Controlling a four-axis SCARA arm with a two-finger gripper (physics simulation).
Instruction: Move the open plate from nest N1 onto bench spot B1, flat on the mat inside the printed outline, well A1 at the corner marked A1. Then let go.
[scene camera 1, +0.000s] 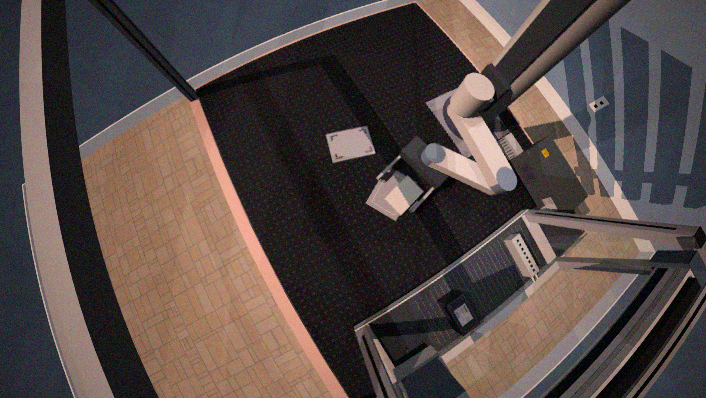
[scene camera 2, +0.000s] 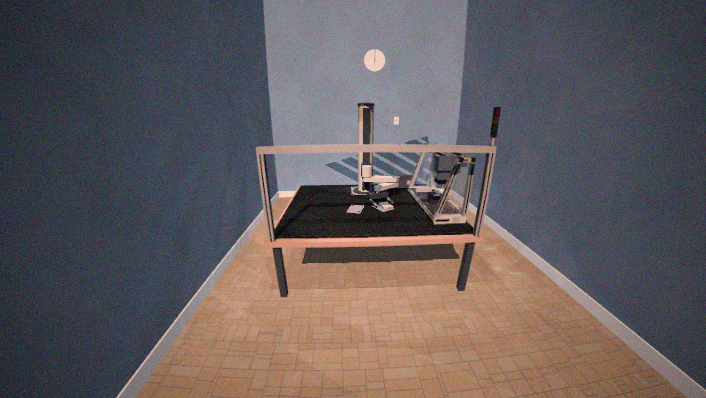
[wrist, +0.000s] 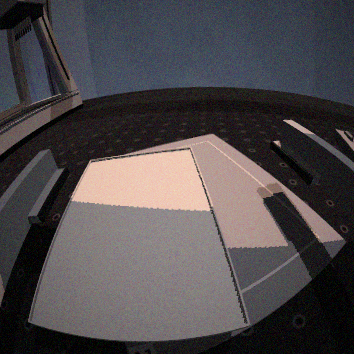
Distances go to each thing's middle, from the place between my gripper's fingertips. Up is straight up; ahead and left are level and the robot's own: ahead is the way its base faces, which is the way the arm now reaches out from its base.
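So you can picture it, the plate (scene camera 1: 407, 191) is 40 mm behind my hand and 20 mm to the left of it, and it's sitting 30 mm below it.
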